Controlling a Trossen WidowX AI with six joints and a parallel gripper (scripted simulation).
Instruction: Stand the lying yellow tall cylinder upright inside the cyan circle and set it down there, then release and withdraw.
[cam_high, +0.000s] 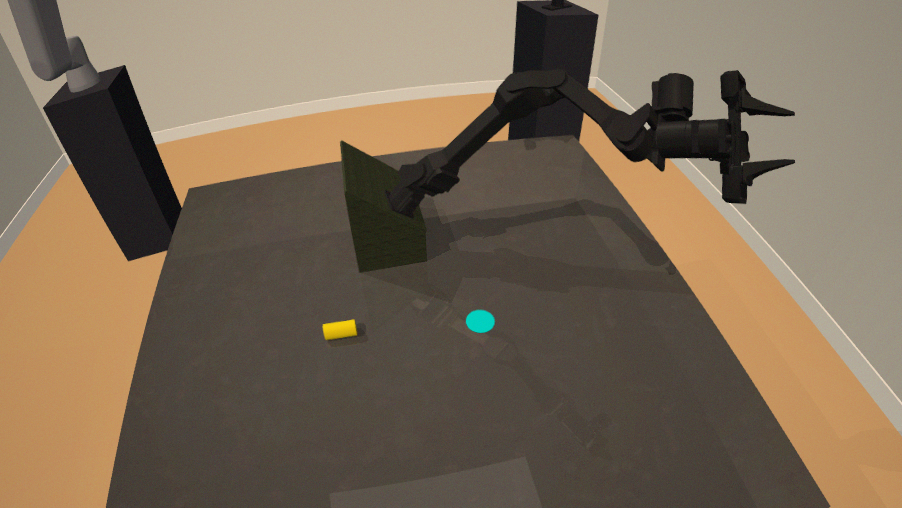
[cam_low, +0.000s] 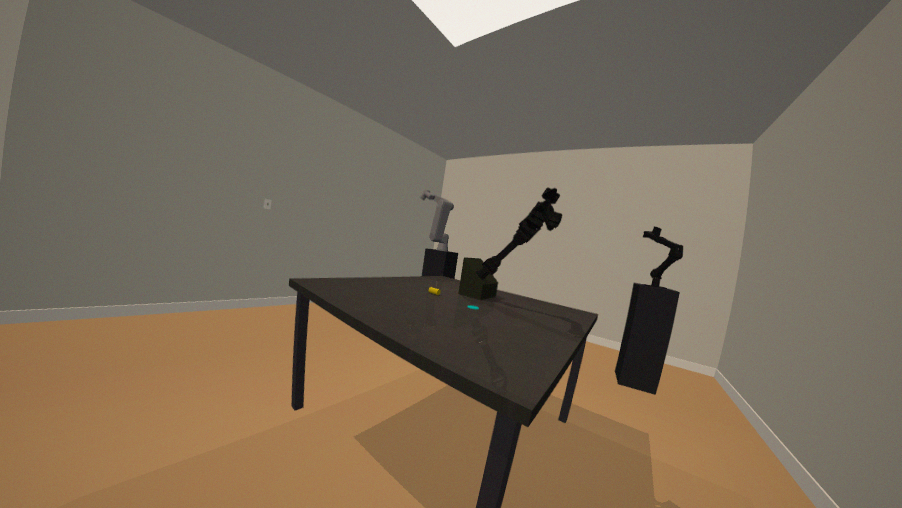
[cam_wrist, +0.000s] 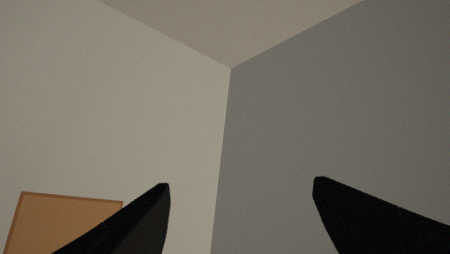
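Now: the yellow tall cylinder 620 mm to the right of my gripper tip, 520 mm below it and 320 mm behind it. The rest, counted from my gripper tip: cyan circle (530 mm below, 340 mm to the right, 260 mm behind).
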